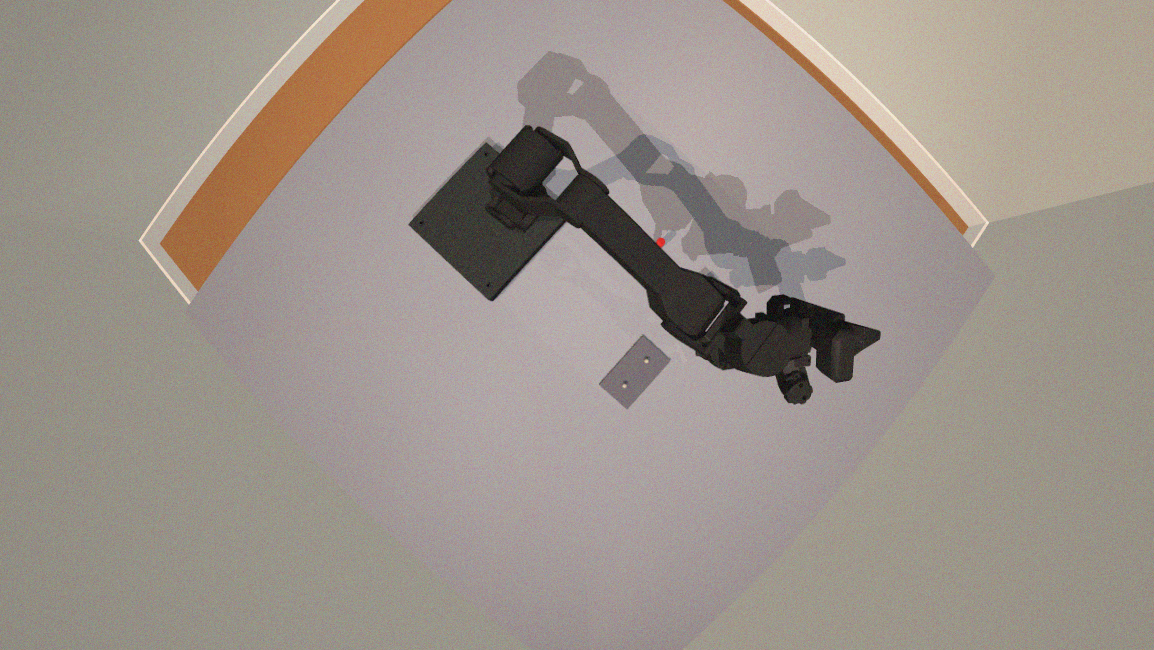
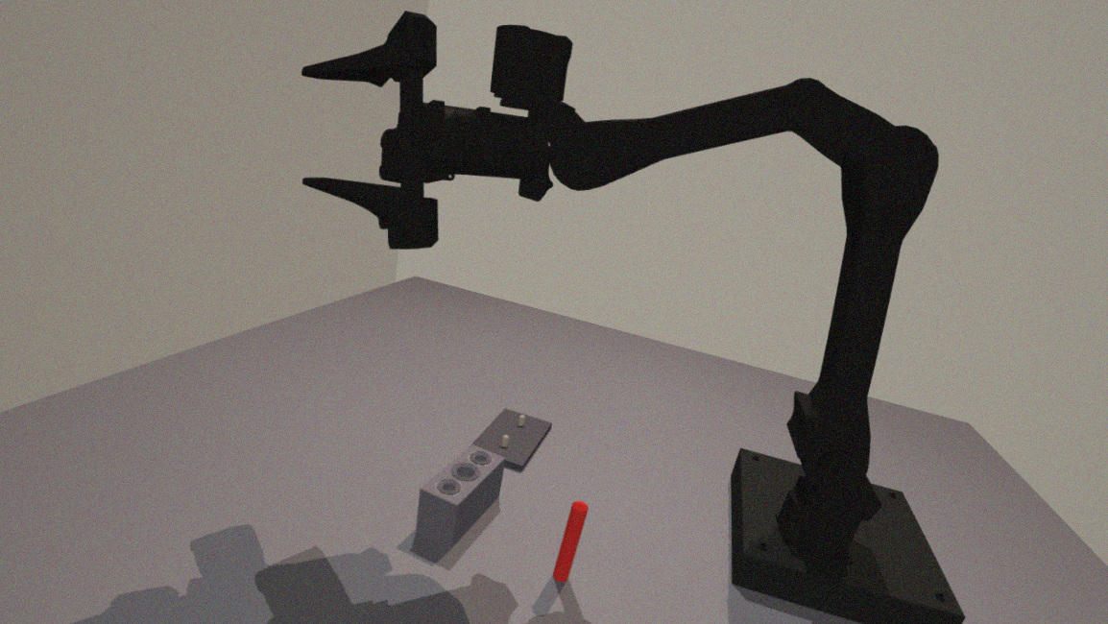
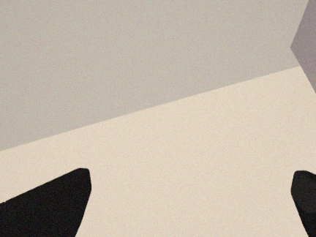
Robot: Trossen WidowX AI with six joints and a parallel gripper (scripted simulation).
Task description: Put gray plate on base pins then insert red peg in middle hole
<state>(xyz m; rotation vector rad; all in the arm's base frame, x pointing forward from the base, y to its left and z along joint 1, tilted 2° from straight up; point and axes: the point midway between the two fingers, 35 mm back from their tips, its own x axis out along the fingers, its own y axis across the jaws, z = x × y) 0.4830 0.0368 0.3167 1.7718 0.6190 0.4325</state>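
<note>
My gripper tip is now 31 cm above the gray plate, 16 cm past it and 5 cm to the left of it. From my gripper tip the other things lie so: base: 34 cm below, 21 cm to the right, 18 cm behind; then red peg: 31 cm below, 27 cm behind, 1 cm to the left.
</note>
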